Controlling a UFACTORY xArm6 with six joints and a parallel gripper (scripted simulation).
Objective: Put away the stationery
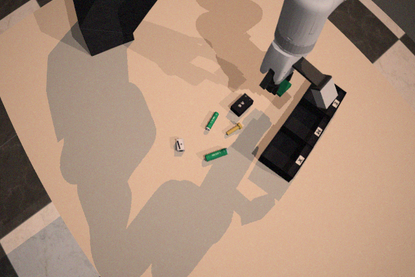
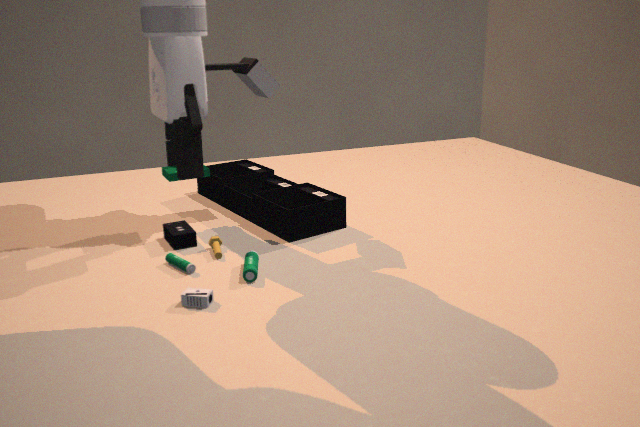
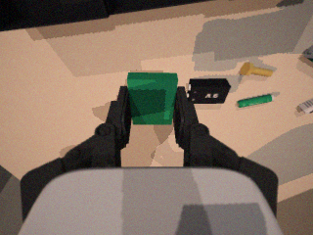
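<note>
The pencil sharpener is 40 mm behind my hand, 230 mm to the right of it and 70 mm below it. The rest, counted from my hand: black bin row (100 mm ahead, 60 mm below); green eraser (20 mm below); black 9 V battery (30 mm behind, 60 mm to the right, 70 mm below).
</note>
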